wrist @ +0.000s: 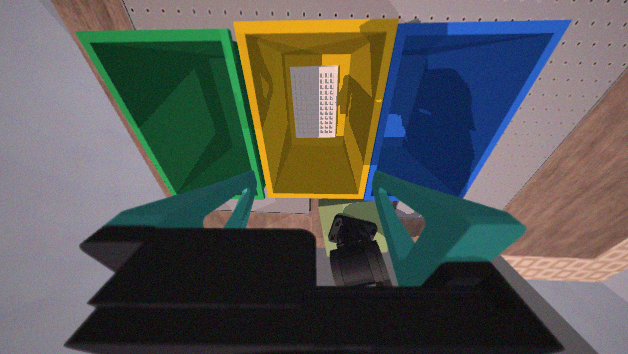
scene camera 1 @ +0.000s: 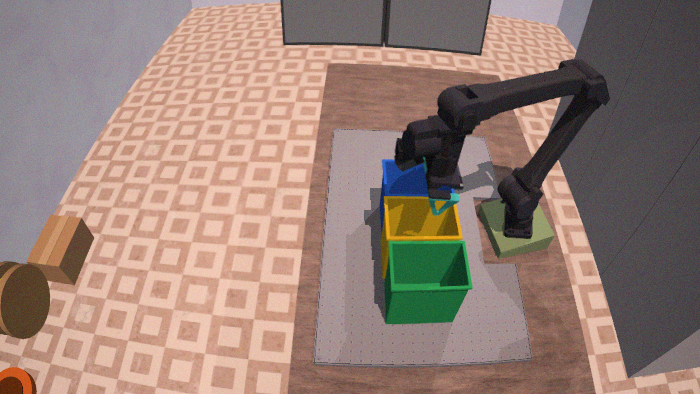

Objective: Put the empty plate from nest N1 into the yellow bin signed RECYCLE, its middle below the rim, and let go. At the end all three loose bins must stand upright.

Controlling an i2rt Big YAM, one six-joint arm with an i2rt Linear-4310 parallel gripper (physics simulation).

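Frame: origin at the arm's base, x left, y back, z up, level; millimetres.
Seen in the pictures: gripper, fingertip midpoint: [wrist: 314, 177] [scene camera 1: 433, 199]; arm's base, link origin: [wrist: 351, 230] [scene camera 1: 518, 221].
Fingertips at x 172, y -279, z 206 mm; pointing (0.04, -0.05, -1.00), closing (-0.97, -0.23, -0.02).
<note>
Offsets run from my fingertips to a thing's top centre. Level surfaces: height alone.
The empty plate @[dx +9, dy -16, dz -226 mm] [wrist: 314, 101], white with a grid of wells, lies at the bottom of the yellow bin @[dx +4, dy -15, dz -63 mm] [scene camera 1: 410, 215] [wrist: 320, 165], well below its rim, in the wrist view. The yellow bin stands upright between the green bin @[dx +136, dy +22, dz -63 mm] [scene camera 1: 425, 305] [wrist: 165, 110] and the blue bin @[dx -123, dy -45, dz -63 mm] [scene camera 1: 400, 175] [wrist: 440, 100], both also upright. My gripper [scene camera 1: 434, 195] [wrist: 314, 177] is open and empty, with its teal fingers wide apart, above the bins near their arm-side edge. The plate is hidden in the scene view. Nest N1 and the RECYCLE sign do not show in either view.
The bins stand close together on a grey perforated board @[dz -243 mm] [scene camera 1: 350, 320] on a brown wooden table @[dz -256 mm] [scene camera 1: 410, 95]. The arm's green base block [scene camera 1: 525, 245] is to the right of the bins. A cardboard box [scene camera 1: 60, 245] is far left. A dark panel [scene camera 1: 645, 175] stands at the right.
</note>
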